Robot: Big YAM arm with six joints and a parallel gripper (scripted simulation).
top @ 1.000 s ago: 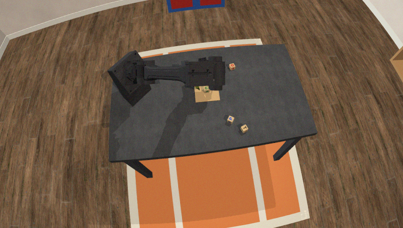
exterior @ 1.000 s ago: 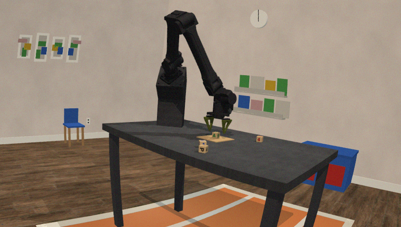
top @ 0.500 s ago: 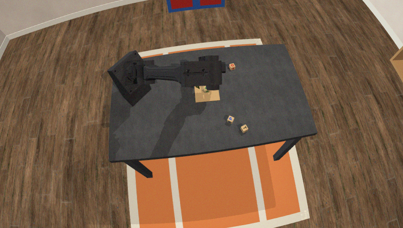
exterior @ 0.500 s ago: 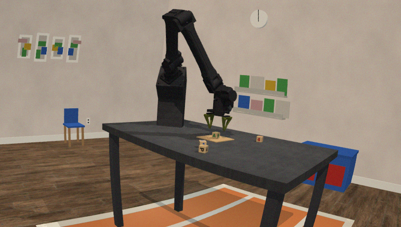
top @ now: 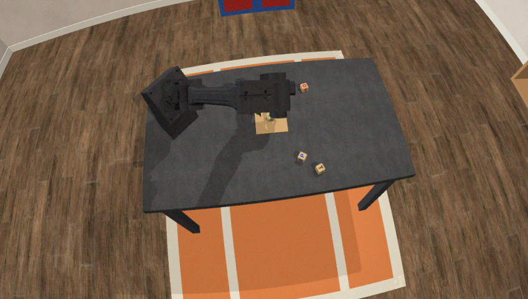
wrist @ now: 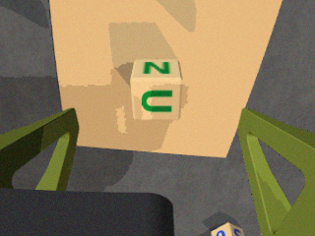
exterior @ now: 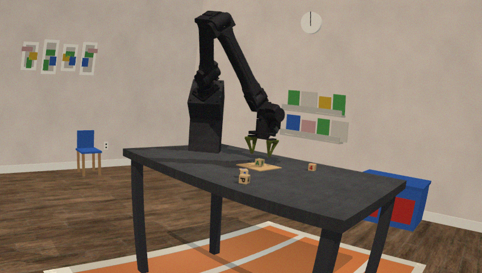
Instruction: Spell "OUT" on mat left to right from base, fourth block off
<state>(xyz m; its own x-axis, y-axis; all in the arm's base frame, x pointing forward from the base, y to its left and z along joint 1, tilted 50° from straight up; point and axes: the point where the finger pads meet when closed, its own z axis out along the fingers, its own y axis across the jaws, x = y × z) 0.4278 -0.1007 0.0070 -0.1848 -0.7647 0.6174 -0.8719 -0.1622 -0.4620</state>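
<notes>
Right now my hand is 4 cm above the green-lettered block. Also, from my hand: O block 21 cm ahead, 9 cm to the left, 4 cm below; then P block 4 cm ahead, 23 cm to the right, 4 cm below; then tan mat 6 cm below.
</notes>
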